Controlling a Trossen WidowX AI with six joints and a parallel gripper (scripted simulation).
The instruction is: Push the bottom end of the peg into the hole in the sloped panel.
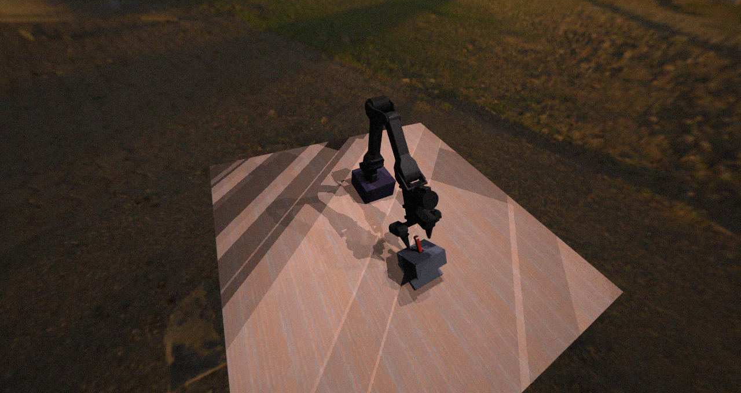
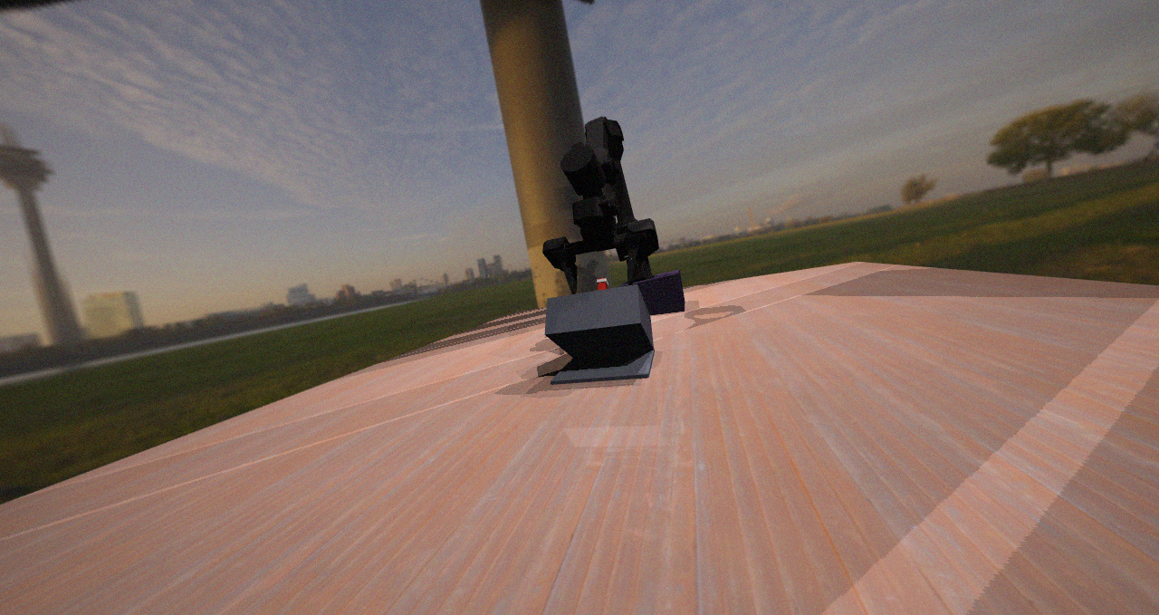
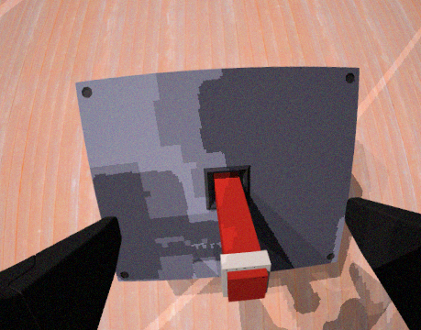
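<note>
Right now my gripper tip is 1 cm past the peg. The rest, counted from my gripper tip: sloped grey panel block 3 cm ahead, 5 cm below.
</note>
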